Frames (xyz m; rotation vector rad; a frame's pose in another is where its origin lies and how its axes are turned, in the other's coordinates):
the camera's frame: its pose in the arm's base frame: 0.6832 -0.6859 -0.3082 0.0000 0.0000 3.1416
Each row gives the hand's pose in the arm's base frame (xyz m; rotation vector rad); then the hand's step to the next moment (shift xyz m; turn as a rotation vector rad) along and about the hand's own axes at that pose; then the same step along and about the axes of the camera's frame.
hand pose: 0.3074 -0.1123 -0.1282 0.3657 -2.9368 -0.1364
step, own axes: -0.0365 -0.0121 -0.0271 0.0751 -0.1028 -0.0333
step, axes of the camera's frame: -0.0427 0.0044 0.0192 0.0413 0.1204 0.0335
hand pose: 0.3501 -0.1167 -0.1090 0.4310 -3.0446 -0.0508
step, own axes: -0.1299 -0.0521 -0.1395 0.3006 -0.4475 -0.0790
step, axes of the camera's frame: -0.1487 0.0171 0.1290 0.1591 0.5152 0.0783
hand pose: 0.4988 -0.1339 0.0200 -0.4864 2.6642 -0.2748
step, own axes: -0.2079 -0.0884 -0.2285 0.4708 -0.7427 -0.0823
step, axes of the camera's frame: -0.1042 -0.0234 0.3031 0.2189 0.8502 0.0966
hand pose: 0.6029 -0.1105 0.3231 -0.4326 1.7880 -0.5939
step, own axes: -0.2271 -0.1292 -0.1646 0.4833 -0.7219 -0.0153
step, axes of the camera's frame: 0.0935 -0.0539 0.2893 0.1582 0.8523 0.0594
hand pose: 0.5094 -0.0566 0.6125 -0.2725 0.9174 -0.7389
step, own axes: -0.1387 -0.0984 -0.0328 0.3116 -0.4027 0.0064
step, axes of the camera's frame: 0.1252 -0.0261 0.1168 0.0601 0.5054 0.0159
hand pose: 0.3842 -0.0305 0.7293 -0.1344 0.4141 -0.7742
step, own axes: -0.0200 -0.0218 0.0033 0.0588 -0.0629 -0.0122
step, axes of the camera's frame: 0.0256 0.0016 0.0151 0.0083 0.0856 -0.0127
